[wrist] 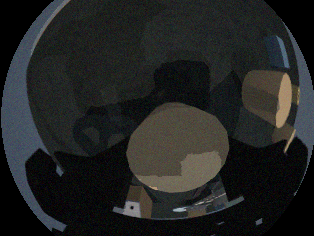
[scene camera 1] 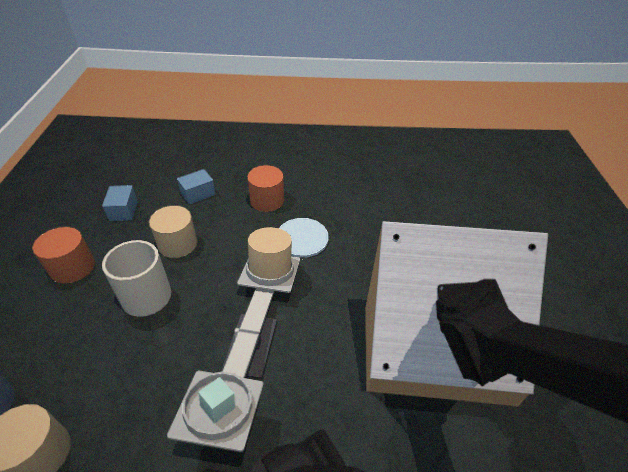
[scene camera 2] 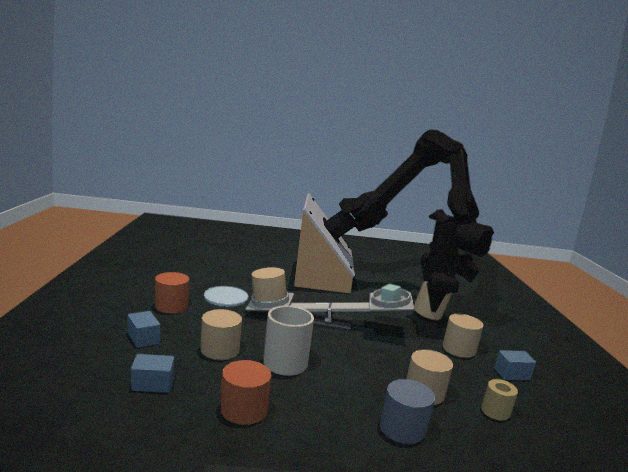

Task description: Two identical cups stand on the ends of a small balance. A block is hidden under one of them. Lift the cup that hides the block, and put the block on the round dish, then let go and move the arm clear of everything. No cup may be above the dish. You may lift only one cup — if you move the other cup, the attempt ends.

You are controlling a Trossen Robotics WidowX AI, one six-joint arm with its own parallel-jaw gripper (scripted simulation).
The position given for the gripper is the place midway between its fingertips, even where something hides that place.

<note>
In view: the gripper [scene camera 2: 431, 305], a mint block [scene camera 1: 217, 399] and a blue-grey cylinder [scene camera 2: 408, 405].
The gripper also shows in the wrist view [wrist: 174, 133].
</note>
